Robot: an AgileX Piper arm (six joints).
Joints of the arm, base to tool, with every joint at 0 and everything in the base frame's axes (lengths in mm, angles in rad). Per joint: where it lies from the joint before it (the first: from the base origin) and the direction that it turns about. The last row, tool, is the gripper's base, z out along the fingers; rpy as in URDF.
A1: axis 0 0 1 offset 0 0 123
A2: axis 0 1 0 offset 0 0 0
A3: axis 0 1 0 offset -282.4 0 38.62
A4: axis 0.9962 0 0.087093 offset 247.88 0 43.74
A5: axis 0 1 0 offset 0 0 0
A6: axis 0.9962 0 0.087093 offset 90.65 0 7.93
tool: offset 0 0 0 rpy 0 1.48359 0
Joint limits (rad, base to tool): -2.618..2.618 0..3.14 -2.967..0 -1.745..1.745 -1.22..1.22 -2.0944..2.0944
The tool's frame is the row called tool.
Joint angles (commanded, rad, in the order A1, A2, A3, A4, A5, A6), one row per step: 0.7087, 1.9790, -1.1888, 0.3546, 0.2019, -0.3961; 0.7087, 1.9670, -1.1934, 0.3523, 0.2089, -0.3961; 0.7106, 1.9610, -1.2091, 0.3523, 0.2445, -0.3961; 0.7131, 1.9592, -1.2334, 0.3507, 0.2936, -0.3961; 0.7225, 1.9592, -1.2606, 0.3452, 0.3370, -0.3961; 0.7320, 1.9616, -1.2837, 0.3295, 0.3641, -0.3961; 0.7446, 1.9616, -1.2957, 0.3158, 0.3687, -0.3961; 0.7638, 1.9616, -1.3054, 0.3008, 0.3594, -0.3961
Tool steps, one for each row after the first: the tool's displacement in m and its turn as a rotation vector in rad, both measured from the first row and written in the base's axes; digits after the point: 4 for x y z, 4 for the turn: 0.0000, 0.0002, 0.0058, 0.0064, -0.0078, 0.0033; -0.0007, 0.0021, 0.0105, 0.0046, 0.0062, 0.0148; -0.0012, 0.0049, 0.0153, -0.0015, 0.0273, 0.0316; -0.0028, 0.0102, 0.0205, -0.0074, 0.0403, 0.0562; -0.0037, 0.0151, 0.0243, -0.0171, 0.0389, 0.0818; -0.0058, 0.0199, 0.0273, -0.0208, 0.0261, 0.1030; -0.0092, 0.0268, 0.0303, -0.0199, 0.0025, 0.1277
